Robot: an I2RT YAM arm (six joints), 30 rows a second.
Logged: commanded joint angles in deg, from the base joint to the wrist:
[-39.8, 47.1, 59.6, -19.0, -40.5, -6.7]
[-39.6, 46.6, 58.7, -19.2, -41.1, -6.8]
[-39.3, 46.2, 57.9, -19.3, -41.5, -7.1]
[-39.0, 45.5, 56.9, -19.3, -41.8, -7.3]
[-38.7, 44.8, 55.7, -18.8, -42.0, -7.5]
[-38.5, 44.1, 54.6, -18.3, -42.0, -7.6]
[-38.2, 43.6, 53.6, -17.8, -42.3, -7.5]
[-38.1, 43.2, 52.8, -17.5, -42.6, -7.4]
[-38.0, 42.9, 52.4, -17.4, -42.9, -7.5]
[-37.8, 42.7, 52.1, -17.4, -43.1, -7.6]
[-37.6, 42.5, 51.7, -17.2, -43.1, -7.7]
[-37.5, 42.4, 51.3, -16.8, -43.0, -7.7]
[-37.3, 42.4, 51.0, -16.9, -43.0, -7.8]
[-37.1, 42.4, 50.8, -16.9, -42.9, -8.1]
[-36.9, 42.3, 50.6, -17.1, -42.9, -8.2]
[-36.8, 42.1, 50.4, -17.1, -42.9, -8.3]
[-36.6, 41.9, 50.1, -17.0, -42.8, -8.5]
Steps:
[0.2, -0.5, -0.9, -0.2, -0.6, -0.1]
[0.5, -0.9, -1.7, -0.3, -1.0, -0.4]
[0.8, -1.6, -2.7, -0.3, -1.3, -0.6]
[1.1, -2.3, -3.9, 0.2, -1.5, -0.8]
[1.3, -3.0, -5.0, 0.7, -1.5, -0.9]
[1.6, -3.5, -6.0, 1.2, -1.8, -0.8]
[1.7, -3.9, -6.8, 1.5, -2.1, -0.7]
[1.8, -4.2, -7.2, 1.6, -2.4, -0.8]
[2.0, -4.4, -7.5, 1.6, -2.6, -0.9]
[2.2, -4.6, -7.9, 1.8, -2.6, -1.0]
[2.3, -4.7, -8.3, 2.2, -2.5, -1.0]
[2.5, -4.7, -8.6, 2.1, -2.5, -1.1]
[2.7, -4.7, -8.8, 2.1, -2.4, -1.4]
[2.9, -4.8, -9.0, 1.9, -2.4, -1.5]
[3.0, -5.0, -9.2, 1.9, -2.4, -1.6]
[3.2, -5.2, -9.5, 2.0, -2.3, -1.8]

